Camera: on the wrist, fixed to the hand. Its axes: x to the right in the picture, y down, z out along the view.
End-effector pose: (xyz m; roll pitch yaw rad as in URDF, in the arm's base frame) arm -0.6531 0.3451 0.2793 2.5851 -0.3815 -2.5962
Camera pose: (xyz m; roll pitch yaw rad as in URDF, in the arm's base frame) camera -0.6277 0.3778 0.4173 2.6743 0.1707 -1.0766
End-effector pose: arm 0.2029 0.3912 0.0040 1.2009 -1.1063 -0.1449
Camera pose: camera 0.1934 0.5313 0.0362 1.4926 0.4809 -0.1345
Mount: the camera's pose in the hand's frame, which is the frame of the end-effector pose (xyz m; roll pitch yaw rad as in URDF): 0.0155 0.0878 -0.1132 -0.0894 0.3791 -1.5885
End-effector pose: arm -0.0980 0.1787 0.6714 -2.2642 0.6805 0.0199
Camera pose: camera -0.0801 0.0359 0.6654 -2.0250 -0.8472 0.5056
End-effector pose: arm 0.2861 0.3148 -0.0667 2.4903 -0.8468 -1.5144
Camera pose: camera 0.2794 0.4116 0.0398 2.1954 0.1915 -0.1388
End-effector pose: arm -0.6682 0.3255 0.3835 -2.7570 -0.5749 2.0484
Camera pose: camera -0.5462 0.3592 0.4523 2.3190 -0.6082 -2.1690
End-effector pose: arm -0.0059 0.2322 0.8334 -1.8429 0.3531 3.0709
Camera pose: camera 0.0076 0.3642 0.7772 -1.3591 -1.2182 2.7563
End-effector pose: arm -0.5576 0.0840 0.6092 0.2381 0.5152 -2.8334
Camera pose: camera -0.4945 -0.0135 0.5239 -0.6975 0.5184 1.5270
